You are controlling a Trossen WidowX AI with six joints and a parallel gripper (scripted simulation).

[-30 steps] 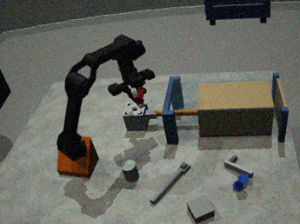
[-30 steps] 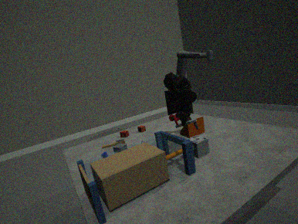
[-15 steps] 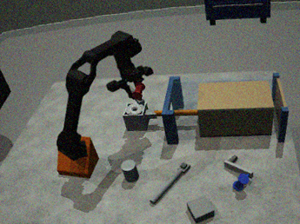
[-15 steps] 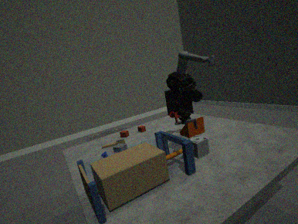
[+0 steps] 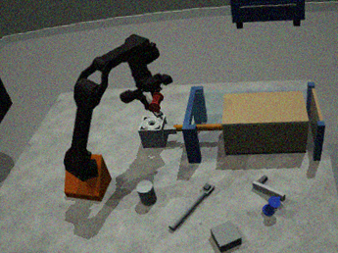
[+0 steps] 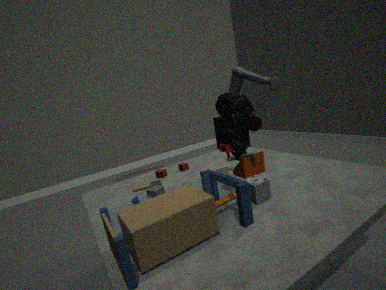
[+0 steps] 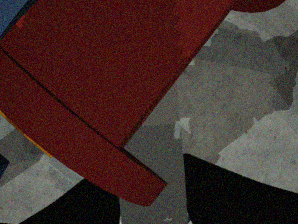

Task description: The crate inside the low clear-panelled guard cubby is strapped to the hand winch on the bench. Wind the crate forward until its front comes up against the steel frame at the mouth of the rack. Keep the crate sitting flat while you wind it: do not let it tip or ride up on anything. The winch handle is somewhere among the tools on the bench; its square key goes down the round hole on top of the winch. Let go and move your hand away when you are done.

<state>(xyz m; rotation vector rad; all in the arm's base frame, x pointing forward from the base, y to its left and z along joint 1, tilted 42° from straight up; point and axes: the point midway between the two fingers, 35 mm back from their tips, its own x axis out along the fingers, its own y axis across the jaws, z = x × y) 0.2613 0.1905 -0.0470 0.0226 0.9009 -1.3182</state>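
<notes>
Right now my gripper tip is 20 mm below the winch handle with red knob. Round my gripper tip: red handle 20 mm ahead, 30 mm to the right, 40 mm above; grey block 210 mm ahead, 440 mm to the right, 170 mm below; grey winch 50 mm behind, 50 mm to the left, 160 mm below.
</notes>
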